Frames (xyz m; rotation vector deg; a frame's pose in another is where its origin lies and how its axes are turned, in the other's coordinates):
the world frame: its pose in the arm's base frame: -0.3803 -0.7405 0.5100 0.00 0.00 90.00
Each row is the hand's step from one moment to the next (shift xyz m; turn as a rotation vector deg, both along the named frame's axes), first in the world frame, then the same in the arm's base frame.
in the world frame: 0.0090 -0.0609 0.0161 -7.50 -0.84 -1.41
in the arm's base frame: 0.0609 0.0090 0.0161 0.84 -7.50 -1.41
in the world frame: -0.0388 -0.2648 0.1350 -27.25 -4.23 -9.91
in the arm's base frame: 0.2648 -0.0388 0.1350 4.23 -27.25 -9.91
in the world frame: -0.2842 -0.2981 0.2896 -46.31 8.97 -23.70
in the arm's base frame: 0.2981 -0.2842 0.2896 -8.97 -46.31 -23.70
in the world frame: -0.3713 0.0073 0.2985 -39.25 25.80 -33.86
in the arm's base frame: -0.0073 -0.3713 0.2985 -25.80 -39.25 -33.86
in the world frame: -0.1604 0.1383 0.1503 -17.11 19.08 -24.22
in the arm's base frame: -0.1383 -0.1604 0.1503 -19.08 -17.11 -24.22
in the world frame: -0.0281 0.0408 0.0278 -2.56 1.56 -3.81
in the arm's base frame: -0.0408 -0.0281 0.0278 -1.56 -2.56 -3.81
